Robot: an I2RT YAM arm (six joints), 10 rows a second.
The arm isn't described. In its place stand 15 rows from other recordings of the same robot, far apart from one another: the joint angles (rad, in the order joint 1, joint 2, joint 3, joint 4, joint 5, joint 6), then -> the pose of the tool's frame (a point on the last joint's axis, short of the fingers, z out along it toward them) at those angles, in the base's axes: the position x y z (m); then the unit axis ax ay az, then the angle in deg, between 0 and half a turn.
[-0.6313, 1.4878, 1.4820, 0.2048, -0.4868, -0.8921] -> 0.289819, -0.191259, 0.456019, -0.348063, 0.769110, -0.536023, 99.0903
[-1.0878, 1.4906, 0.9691, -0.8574, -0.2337, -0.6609] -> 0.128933, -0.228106, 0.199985, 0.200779, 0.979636, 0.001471, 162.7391
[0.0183, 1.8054, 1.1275, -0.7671, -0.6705, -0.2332] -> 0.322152, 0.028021, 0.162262, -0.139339, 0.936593, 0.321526, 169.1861
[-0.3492, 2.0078, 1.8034, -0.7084, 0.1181, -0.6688] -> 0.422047, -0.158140, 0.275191, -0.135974, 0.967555, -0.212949, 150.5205
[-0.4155, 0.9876, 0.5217, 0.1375, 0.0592, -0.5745] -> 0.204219, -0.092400, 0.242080, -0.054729, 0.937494, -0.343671, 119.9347
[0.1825, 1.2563, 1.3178, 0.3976, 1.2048, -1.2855] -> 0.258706, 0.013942, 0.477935, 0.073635, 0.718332, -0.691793, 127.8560
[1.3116, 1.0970, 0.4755, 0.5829, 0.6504, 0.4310] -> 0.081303, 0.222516, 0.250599, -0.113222, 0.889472, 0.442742, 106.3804
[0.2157, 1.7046, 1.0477, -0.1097, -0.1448, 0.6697] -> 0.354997, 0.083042, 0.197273, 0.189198, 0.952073, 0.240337, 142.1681
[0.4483, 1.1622, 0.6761, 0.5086, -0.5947, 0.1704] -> 0.228563, 0.132062, 0.296688, -0.371233, 0.783130, 0.498893, 107.8520
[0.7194, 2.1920, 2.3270, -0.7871, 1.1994, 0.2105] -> 0.380982, 0.289643, 0.367861, 0.067173, 0.935816, -0.346030, 112.7195
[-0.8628, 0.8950, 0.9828, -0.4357, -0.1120, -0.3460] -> 0.130797, -0.146672, 0.363440, 0.205038, 0.920714, -0.332031, 120.3095
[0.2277, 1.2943, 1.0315, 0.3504, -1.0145, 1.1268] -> 0.278172, 0.095491, 0.369885, -0.069158, 0.719821, 0.690706, 145.4847
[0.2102, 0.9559, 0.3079, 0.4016, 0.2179, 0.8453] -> 0.201829, 0.035192, 0.202576, 0.375613, 0.881951, 0.284741, 110.3277
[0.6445, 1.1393, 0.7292, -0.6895, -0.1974, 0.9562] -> 0.161787, 0.130327, 0.213607, 0.128030, 0.963663, 0.234439, 169.3253
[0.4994, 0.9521, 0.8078, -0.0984, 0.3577, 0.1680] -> 0.201003, 0.095454, 0.326913, -0.025059, 0.996118, 0.084383, 103.5267
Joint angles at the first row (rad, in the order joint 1, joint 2, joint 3, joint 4, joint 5, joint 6):
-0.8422, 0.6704, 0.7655, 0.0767, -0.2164, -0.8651
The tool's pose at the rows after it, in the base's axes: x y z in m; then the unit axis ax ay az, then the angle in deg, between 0 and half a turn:
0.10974, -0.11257, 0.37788, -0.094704, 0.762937, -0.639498, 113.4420
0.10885, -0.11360, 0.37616, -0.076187, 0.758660, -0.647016, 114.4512
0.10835, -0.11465, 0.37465, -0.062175, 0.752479, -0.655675, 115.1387
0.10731, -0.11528, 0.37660, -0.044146, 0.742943, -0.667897, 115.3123
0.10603, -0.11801, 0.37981, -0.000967, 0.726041, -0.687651, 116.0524
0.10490, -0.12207, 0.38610, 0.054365, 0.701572, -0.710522, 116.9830
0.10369, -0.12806, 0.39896, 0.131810, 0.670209, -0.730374, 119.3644
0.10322, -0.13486, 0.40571, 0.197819, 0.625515, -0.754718, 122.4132
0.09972, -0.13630, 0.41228, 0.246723, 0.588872, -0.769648, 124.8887
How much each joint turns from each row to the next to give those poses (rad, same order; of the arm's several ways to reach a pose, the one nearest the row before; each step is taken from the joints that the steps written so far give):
0.0016, -0.0093, -0.0093, 0.0061, 0.0276, 0.0029
-0.0001, -0.0030, -0.0091, 0.0092, 0.0384, 0.0017
0.0001, -0.0016, -0.0108, 0.0184, 0.0307, -0.0001
0.0000, 0.0000, -0.0015, 0.0230, 0.0337, 0.0077
0.0000, 0.0077, -0.0001, 0.0398, 0.0780, 0.0199
0.0000, 0.0184, 0.0107, 0.0491, 0.0998, 0.0245
0.0015, 0.0367, 0.0459, 0.0246, 0.1468, 0.0291
0.0000, 0.0368, 0.0140, 0.0779, 0.1445, -0.0014
0.0000, 0.0124, 0.0138, 0.0448, 0.1107, -0.0061

